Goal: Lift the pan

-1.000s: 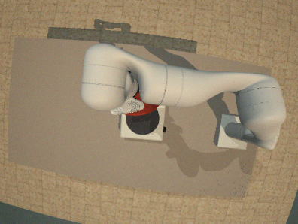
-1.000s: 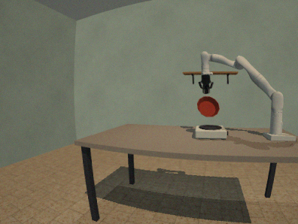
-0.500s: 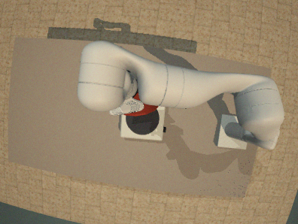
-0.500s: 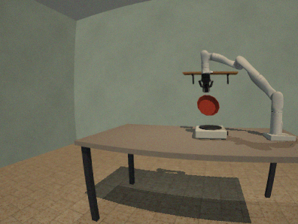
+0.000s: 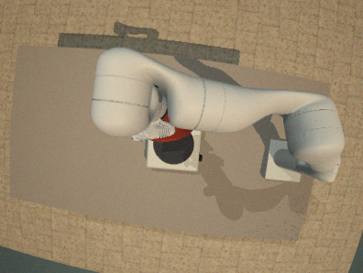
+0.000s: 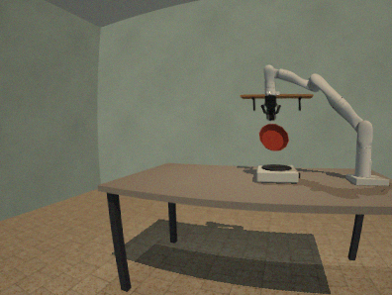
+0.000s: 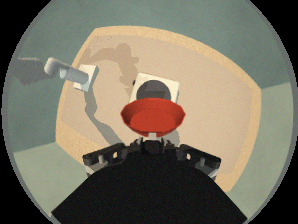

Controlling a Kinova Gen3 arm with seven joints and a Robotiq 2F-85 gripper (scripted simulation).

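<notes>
Now: the pan 80 mm below my hand, 20 mm to the left of it and 10 mm behind it. Also, from my hand: hot plate: 340 mm below, 120 mm to the left, 80 mm behind.
</notes>
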